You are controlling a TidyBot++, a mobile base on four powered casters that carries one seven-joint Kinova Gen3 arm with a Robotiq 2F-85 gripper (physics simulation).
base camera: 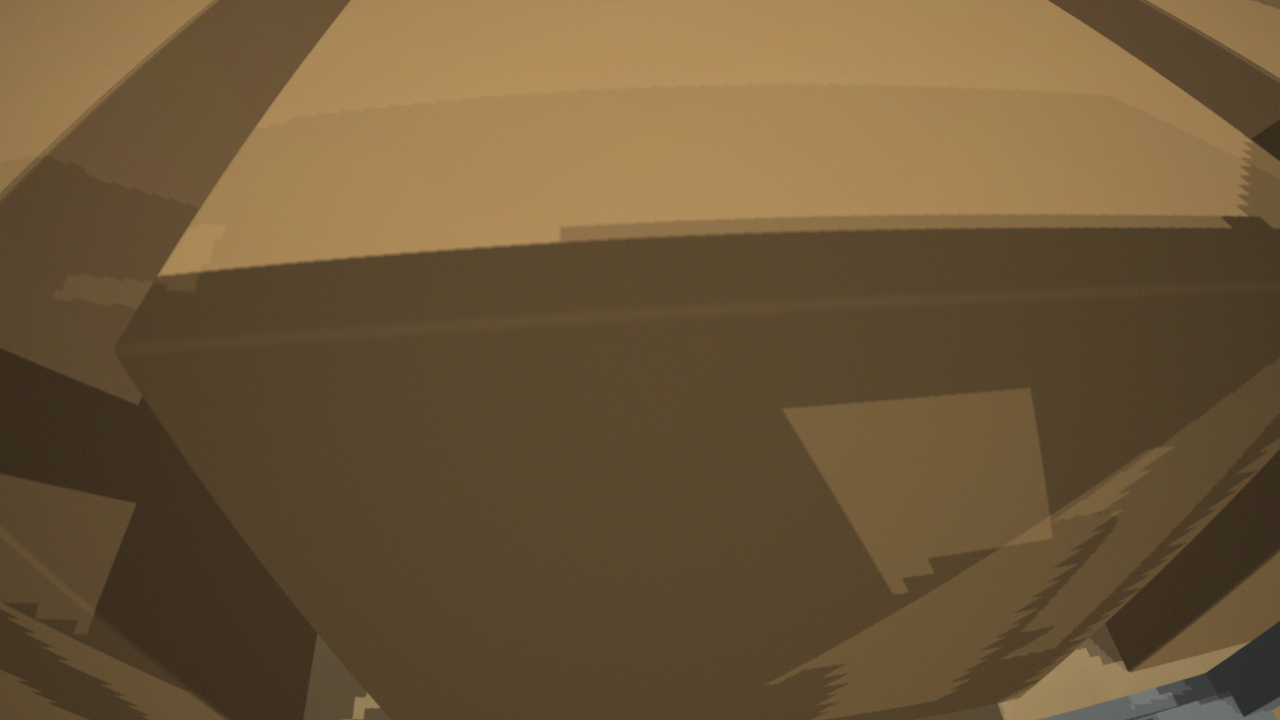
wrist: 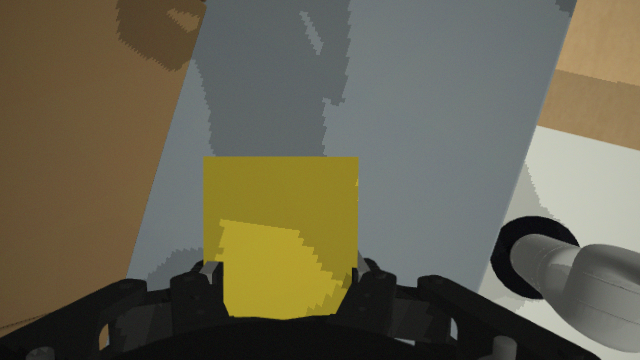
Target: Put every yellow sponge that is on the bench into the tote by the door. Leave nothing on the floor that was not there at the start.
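Seen in the pictures: gripper, between the fingertips: [wrist: 287, 269]; arm's base, origin of its link: [wrist: 535, 257].
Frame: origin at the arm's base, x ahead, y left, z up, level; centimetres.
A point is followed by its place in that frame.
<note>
A yellow sponge [wrist: 280, 195] {x 28.6, y -3.4, z 62.6 cm} is held between the two black fingers of my gripper [wrist: 287, 269] {x 28.3, y 0.2, z 59.7 cm} in the wrist view. The gripper is shut on it, and the sponge's lower part is hidden by the fingers and the gripper body. Sponge and gripper are over the blue-grey bench top [wrist: 430, 150] {x 23.9, y -8.0, z 51.8 cm}, apparently raised above it. Shadows fall on the bench top ahead of the sponge. No other yellow sponge and no tote can be made out in either view. The gripper does not show in the base camera view.
A white surface [wrist: 595, 185] with the grey arm base [wrist: 595, 290] {x 3.3, y -0.7, z 31.7 cm} on a black ring is right of the bench in the wrist view. Brown floor [wrist: 75, 150] shows left of it. Large brown panels [base camera: 537, 447] {x 19.0, y 0.0, z -15.9 cm} fill most of the base camera view, close up.
</note>
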